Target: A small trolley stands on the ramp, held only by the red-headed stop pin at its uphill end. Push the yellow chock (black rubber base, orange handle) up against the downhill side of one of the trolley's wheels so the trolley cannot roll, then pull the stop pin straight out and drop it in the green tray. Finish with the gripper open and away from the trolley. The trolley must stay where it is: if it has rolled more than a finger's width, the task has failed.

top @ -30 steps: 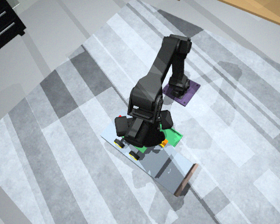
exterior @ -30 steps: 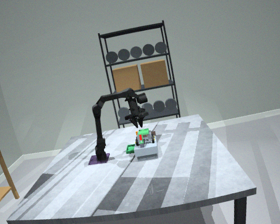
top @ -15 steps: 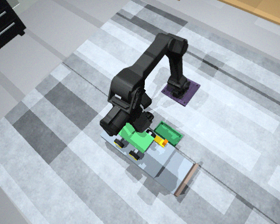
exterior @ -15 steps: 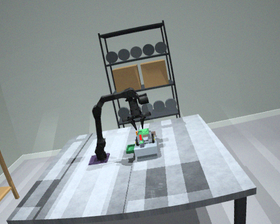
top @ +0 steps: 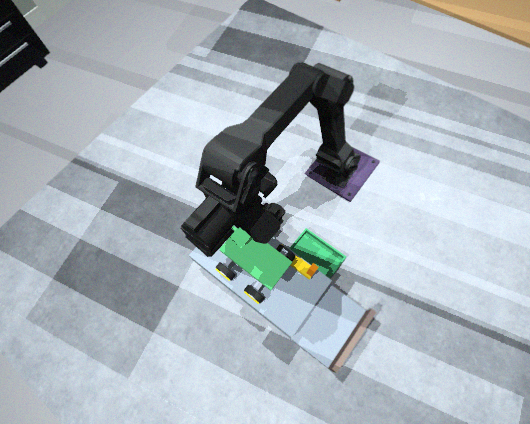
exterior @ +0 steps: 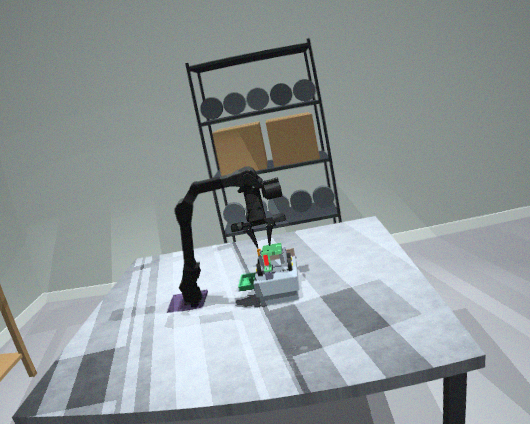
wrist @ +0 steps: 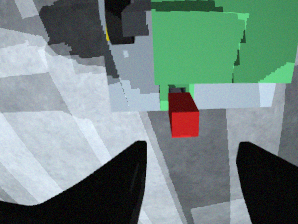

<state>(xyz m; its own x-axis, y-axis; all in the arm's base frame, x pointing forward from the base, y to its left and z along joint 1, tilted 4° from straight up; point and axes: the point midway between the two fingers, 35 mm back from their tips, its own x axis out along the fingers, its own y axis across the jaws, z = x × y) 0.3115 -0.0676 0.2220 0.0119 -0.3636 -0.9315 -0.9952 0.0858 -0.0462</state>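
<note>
Right now the stop pin is 60 mm below my gripper tip and 20 mm to the right of it. From my gripper tip the other things lie so: grey ramp 150 mm below, 80 mm to the left, 20 mm ahead; yellow chock 160 mm to the left, 110 mm below, 30 mm behind; green-topped trolley 80 mm below, 70 mm to the left, 20 mm ahead.
</note>
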